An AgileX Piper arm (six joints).
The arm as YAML. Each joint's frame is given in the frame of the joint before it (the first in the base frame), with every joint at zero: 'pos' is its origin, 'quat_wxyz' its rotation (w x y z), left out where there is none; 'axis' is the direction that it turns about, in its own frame. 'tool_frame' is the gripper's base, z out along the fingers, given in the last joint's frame.
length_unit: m
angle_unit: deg
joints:
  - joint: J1
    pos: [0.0, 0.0, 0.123]
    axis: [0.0, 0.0, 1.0]
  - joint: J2
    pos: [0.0, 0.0, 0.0]
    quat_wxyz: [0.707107, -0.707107, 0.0, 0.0]
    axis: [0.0, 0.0, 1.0]
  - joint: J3
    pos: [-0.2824, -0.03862, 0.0]
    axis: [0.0, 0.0, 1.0]
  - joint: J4
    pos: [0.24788, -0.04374, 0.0]
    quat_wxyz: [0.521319, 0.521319, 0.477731, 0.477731]
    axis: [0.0, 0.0, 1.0]
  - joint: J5
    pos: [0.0, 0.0, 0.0]
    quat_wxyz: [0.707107, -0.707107, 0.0, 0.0]
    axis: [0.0, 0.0, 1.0]
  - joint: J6
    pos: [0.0, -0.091, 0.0]
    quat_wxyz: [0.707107, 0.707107, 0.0, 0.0]
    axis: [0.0, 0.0, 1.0]
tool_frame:
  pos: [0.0, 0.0, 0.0]
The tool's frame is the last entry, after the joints.
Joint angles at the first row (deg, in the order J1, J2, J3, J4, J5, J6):
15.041 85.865 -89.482 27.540 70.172 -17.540
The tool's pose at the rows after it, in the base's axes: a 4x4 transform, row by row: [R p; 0 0 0 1], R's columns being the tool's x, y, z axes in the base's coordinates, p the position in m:
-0.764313 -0.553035 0.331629 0.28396; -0.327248 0.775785 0.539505 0.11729; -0.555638 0.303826 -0.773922 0.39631; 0 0 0 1
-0.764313 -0.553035 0.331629 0.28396; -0.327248 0.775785 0.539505 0.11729; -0.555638 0.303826 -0.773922 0.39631; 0 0 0 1
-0.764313 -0.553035 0.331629 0.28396; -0.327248 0.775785 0.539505 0.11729; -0.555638 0.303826 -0.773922 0.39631; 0 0 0 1
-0.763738 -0.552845 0.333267 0.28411; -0.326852 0.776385 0.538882 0.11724; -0.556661 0.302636 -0.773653 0.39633; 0 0 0 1
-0.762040 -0.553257 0.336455 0.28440; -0.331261 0.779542 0.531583 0.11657; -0.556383 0.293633 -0.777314 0.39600; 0 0 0 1
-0.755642 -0.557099 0.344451 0.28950; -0.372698 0.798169 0.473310 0.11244; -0.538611 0.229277 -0.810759 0.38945; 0 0 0 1
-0.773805 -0.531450 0.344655 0.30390; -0.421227 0.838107 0.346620 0.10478; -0.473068 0.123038 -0.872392 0.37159; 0 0 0 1
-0.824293 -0.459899 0.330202 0.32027; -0.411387 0.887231 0.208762 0.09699; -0.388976 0.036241 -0.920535 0.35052; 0 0 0 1
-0.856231 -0.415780 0.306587 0.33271; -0.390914 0.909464 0.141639 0.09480; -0.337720 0.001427 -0.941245 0.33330; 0 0 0 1
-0.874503 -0.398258 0.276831 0.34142; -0.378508 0.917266 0.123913 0.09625; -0.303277 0.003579 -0.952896 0.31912; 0 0 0 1
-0.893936 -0.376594 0.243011 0.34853; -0.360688 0.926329 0.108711 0.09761; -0.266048 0.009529 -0.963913 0.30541; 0 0 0 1
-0.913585 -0.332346 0.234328 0.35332; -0.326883 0.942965 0.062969 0.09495; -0.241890 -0.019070 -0.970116 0.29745; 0 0 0 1
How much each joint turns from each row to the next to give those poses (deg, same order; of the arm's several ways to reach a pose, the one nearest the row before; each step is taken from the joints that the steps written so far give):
0.000 0.000 0.001 0.000 0.001 0.000
0.000 0.000 0.000 0.000 0.000 0.000
0.000 0.000 0.000 0.000 0.000 0.000
0.001 0.000 0.000 -0.054 -0.090 0.000
-0.001 0.000 0.000 -0.533 -0.037 -0.064
0.000 0.759 -0.001 -3.932 0.052 -0.774
0.001 2.553 0.001 -7.899 0.000 0.855
0.000 3.282 -0.001 -8.041 0.001 4.463
0.000 2.850 0.002 -3.584 -0.372 2.897
-0.001 2.340 -0.003 -0.568 -0.320 1.156
0.001 2.186 0.002 -0.362 -0.002 1.417
0.000 1.243 0.000 -2.567 -0.049 3.083

